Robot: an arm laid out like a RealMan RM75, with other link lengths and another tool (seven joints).
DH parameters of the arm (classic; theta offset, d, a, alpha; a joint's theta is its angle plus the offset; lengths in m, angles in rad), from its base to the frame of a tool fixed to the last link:
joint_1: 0 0.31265 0 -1.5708
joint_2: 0 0 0 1.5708
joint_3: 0 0.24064 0 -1.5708
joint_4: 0 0 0 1.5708
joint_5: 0 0.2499 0 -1.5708
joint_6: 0 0 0 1.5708
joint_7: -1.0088 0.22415 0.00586 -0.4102
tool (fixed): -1.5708 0.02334 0 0
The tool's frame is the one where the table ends.
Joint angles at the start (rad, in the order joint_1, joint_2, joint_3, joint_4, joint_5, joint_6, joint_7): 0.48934 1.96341 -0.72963 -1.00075 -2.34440 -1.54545 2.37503
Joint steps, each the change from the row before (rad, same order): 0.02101 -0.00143 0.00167 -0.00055 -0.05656 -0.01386 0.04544; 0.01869 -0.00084 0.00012 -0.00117 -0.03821 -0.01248 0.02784; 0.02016 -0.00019 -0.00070 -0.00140 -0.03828 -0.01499 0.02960; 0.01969 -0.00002 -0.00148 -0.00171 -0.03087 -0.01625 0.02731
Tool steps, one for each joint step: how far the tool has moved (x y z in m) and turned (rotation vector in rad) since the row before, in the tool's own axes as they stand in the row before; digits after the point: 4 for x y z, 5 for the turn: -0.0009 0.0031 0.0004 -0.03138 -0.02072 0.04127; -0.0002 -0.0002 0.0001 -0.02336 -0.01523 0.02049; -0.0006 -0.0011 0.0003 -0.02319 -0.01686 0.02081; -0.0008 -0.0027 0.0002 -0.01836 -0.01629 0.01638
